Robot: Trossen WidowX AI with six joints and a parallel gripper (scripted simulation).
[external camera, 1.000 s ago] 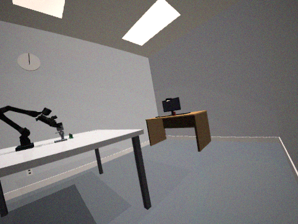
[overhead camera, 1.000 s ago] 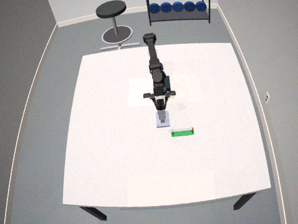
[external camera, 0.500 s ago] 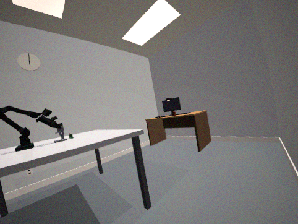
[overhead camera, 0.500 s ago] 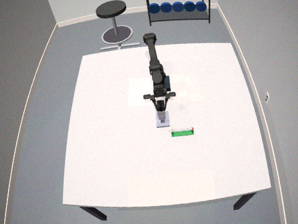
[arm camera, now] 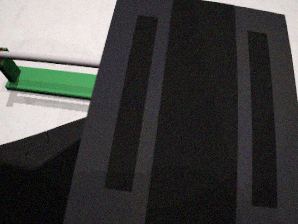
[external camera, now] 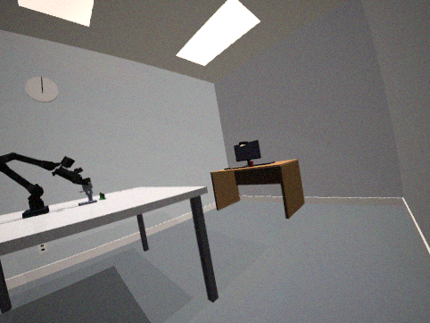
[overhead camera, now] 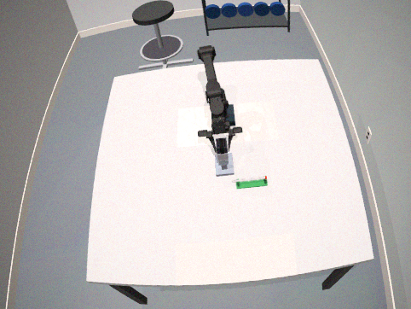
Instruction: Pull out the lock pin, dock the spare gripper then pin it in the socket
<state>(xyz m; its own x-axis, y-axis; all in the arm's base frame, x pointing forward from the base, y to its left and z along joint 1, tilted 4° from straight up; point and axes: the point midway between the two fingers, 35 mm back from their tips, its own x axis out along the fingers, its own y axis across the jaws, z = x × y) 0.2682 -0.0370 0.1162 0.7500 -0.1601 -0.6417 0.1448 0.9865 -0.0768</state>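
My gripper tip is 1 cm past the spare gripper and 1 cm above it. Also, from my gripper tip: green cradle 11 cm below, 11 cm ahead, 10 cm to the left; then mount 8 cm below, 1 cm behind.
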